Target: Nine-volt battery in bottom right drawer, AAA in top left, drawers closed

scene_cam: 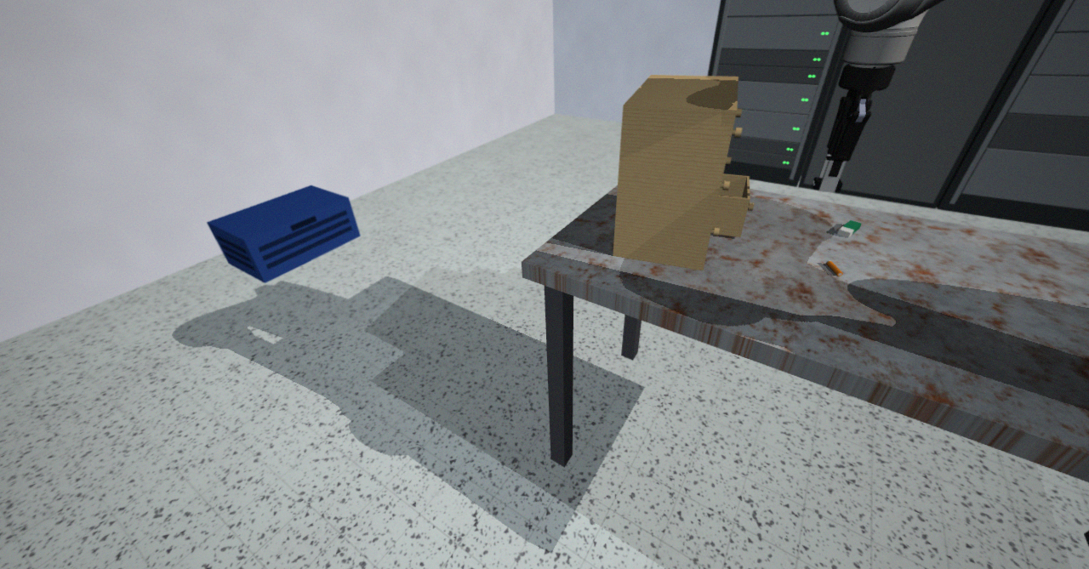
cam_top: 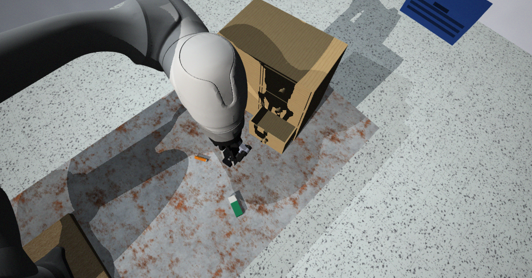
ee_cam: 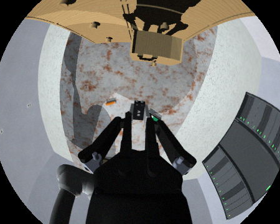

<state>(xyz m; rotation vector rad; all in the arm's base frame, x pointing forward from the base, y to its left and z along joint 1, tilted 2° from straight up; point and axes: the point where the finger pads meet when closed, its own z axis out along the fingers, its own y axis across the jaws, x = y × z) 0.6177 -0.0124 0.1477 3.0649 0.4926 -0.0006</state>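
Right now my hand is 10 mm short of the black nine-volt battery and 20 mm above it. From my hand the other things lie so: green-and-white nine-volt battery (60 mm behind, 90 mm to the right, 150 mm below); then orange AAA battery (70 mm behind, 100 mm to the left, 160 mm below).
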